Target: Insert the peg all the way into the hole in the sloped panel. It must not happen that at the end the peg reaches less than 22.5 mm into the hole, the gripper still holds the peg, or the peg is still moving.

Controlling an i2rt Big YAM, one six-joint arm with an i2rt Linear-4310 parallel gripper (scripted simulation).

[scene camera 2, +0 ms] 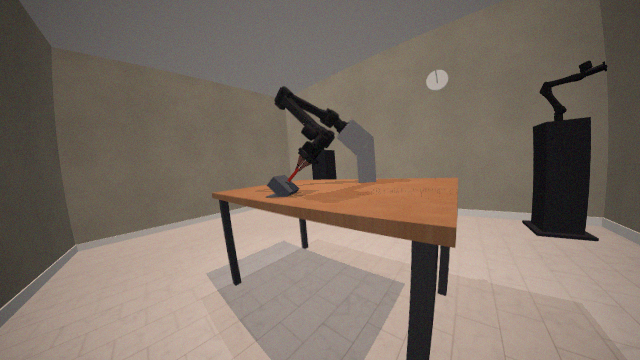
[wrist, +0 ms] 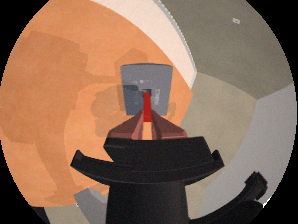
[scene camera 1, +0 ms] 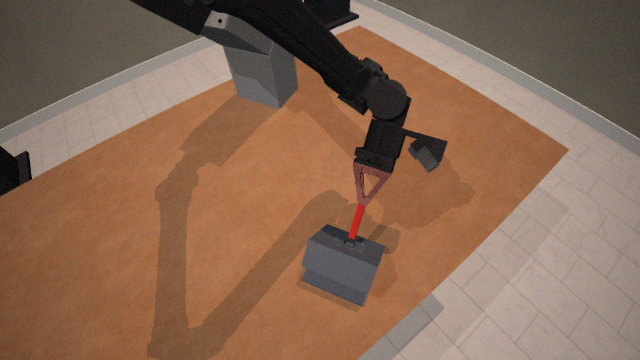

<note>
In view: my gripper [scene camera 1: 362, 204].
My gripper also shows in the wrist view [wrist: 147, 113].
</note>
